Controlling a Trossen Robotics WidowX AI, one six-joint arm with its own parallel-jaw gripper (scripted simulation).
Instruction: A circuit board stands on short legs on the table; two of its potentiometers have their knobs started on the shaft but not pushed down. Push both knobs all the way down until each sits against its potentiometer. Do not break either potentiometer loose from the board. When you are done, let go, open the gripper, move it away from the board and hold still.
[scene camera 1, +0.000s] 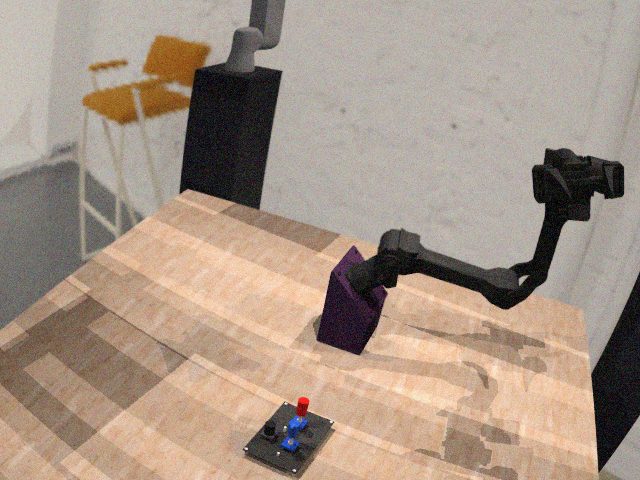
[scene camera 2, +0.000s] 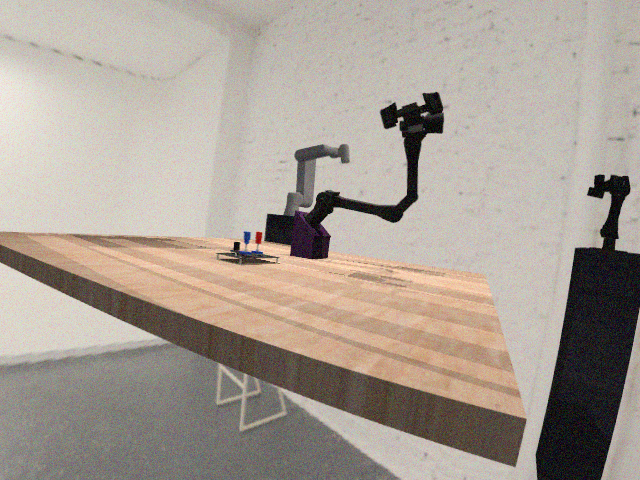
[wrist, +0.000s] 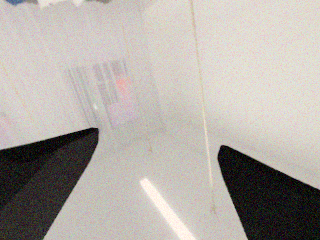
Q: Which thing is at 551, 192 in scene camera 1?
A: My gripper.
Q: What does my gripper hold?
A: Nothing.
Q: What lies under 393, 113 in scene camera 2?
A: My gripper.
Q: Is my gripper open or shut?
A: Open.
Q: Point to my gripper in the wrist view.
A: At 160, 143
